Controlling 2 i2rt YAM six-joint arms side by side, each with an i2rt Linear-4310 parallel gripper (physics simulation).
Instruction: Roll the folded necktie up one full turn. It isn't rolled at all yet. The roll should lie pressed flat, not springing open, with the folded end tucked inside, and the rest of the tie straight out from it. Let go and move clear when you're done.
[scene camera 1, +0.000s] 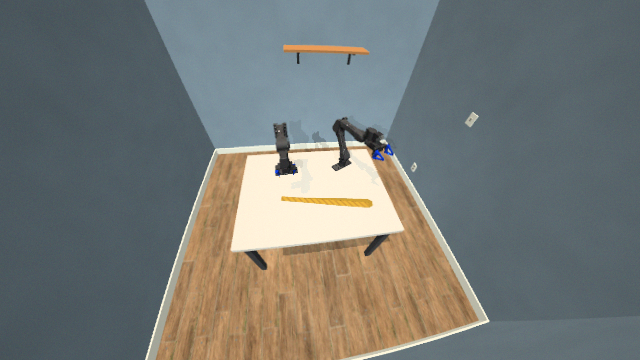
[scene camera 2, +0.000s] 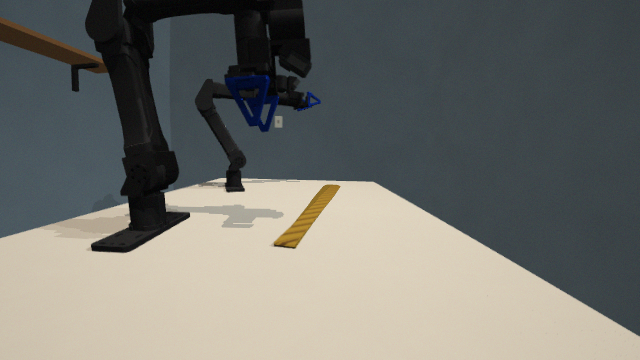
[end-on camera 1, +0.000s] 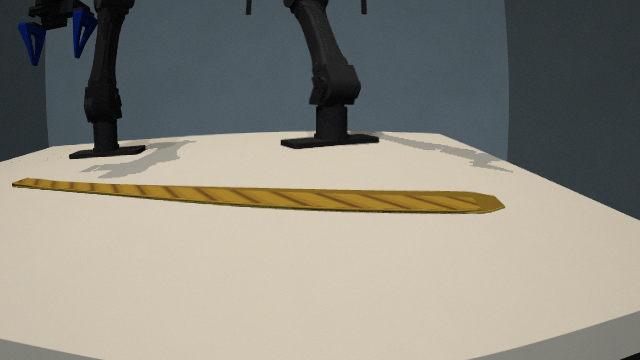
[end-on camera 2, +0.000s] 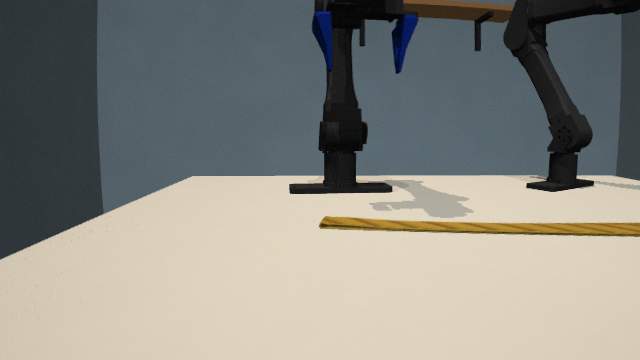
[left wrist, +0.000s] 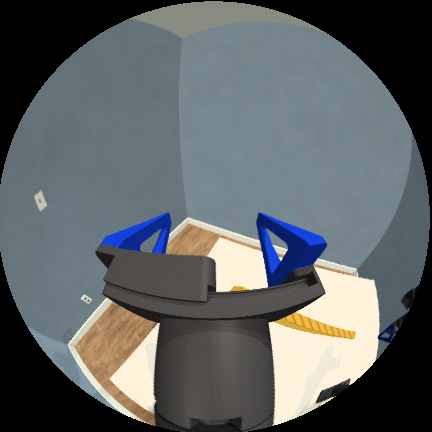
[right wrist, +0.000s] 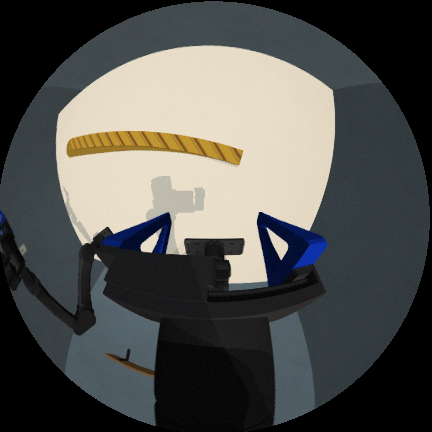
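Note:
The yellow striped necktie (scene camera 1: 327, 201) (scene camera 2: 309, 216) (end-on camera 1: 280, 198) (end-on camera 2: 480, 228) (left wrist: 320, 326) (right wrist: 155, 141) lies flat and long on the white table, with no roll at either end. Its narrower end is at the left in scene camera 1, its wider end at the right. My right gripper (scene camera 2: 261, 127) (end-on camera 1: 56, 61) (end-on camera 2: 364, 71) (right wrist: 213, 216) is open and empty, pointing down, high above the table on the robot's side of the tie. My left gripper (scene camera 1: 384, 153) (left wrist: 213, 217) is open and empty, raised beyond the table's right edge in scene camera 1, well away from the tie.
The white table (scene camera 1: 310, 230) (scene camera 2: 350, 300) carries both arm bases (scene camera 1: 341, 165) (end-on camera 2: 340, 188) along its far side in scene camera 1. An orange shelf (scene camera 1: 326, 49) is on the wall behind the arms. The arms cast shadows between their bases and the tie.

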